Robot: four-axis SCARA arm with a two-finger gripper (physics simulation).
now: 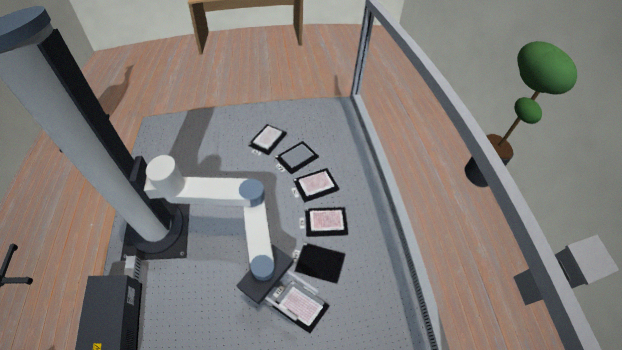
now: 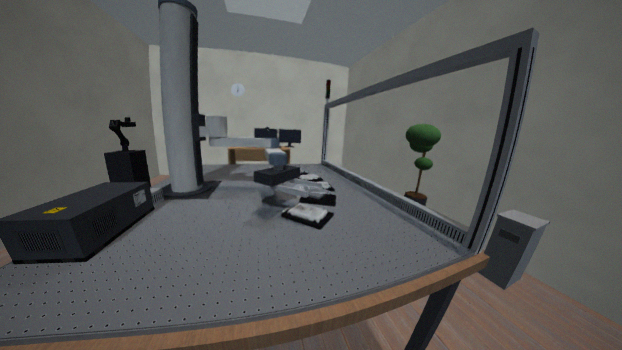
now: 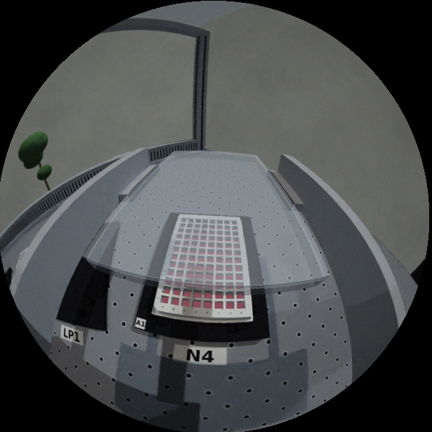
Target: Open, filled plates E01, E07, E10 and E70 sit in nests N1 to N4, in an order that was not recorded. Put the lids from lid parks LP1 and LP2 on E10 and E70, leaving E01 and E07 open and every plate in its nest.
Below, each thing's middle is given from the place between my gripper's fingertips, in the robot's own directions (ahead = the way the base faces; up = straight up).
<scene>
My gripper is now 11 cm above the nest N4 (image 3: 258, 328), 2 cm to the right of it and 2 cm past it. Also, from my hand: lid park LP1 (image 1: 318, 262): 18 cm to the left, 11 cm below, 8 cm ahead.
</scene>
